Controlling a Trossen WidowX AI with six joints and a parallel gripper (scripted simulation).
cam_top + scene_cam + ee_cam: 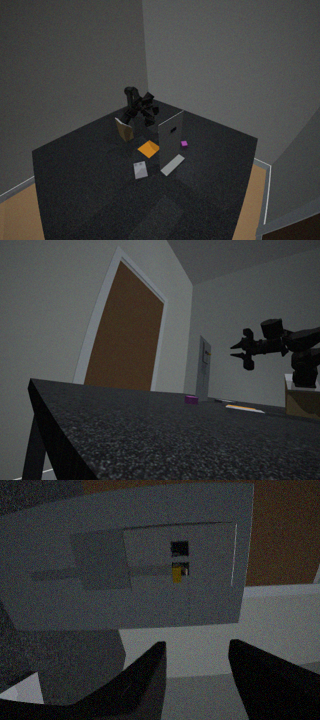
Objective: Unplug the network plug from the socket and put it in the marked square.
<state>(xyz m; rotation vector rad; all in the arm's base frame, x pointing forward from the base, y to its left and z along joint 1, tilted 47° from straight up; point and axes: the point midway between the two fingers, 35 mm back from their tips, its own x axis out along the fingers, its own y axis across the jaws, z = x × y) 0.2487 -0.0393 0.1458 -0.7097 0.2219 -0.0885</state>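
The network plug lies 12 cm ahead of my gripper tip. Round my gripper tip: grey upright panel (14 cm ahead, 11 cm below); then orange marked square (5 cm behind, 2 cm to the right, 26 cm below).
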